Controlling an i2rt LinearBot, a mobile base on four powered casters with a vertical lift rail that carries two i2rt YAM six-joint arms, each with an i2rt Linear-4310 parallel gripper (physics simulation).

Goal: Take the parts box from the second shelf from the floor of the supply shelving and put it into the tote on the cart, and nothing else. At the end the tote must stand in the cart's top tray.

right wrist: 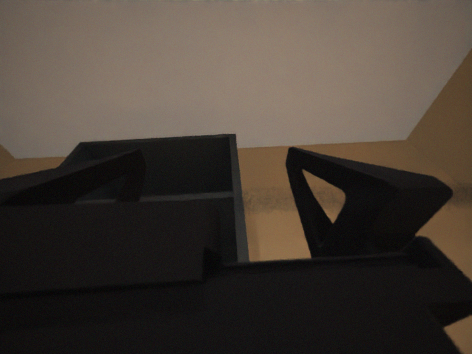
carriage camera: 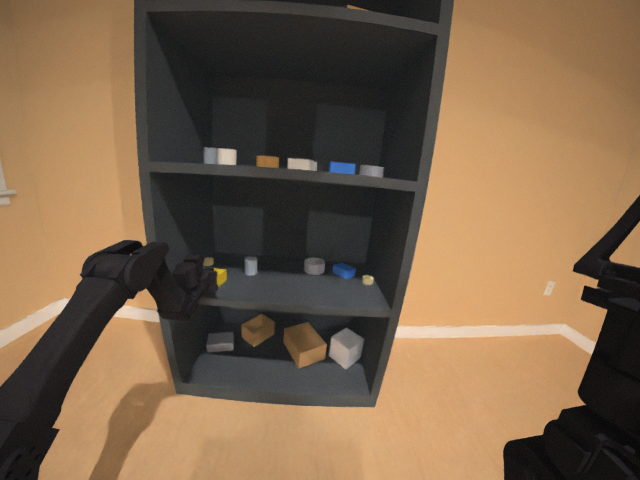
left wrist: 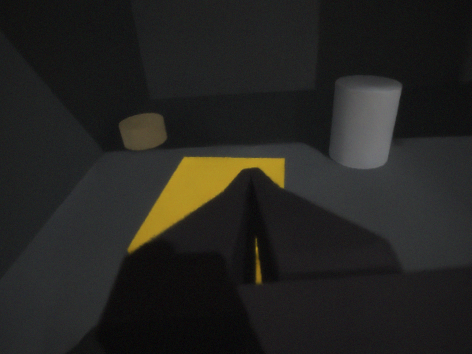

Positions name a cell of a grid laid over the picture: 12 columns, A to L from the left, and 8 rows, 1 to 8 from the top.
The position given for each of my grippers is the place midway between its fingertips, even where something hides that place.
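Visible: my left gripper (left wrist: G5) and my right gripper (right wrist: F4). A dark supply shelving (carriage camera: G2), (right wrist: F4), (left wrist: G2) is visible too. A yellow parts box (left wrist: F5) is present; in the right wrist view the box is out of frame. A white cube (carriage camera: G6) is present; the cube is out of frame in the right wrist view.
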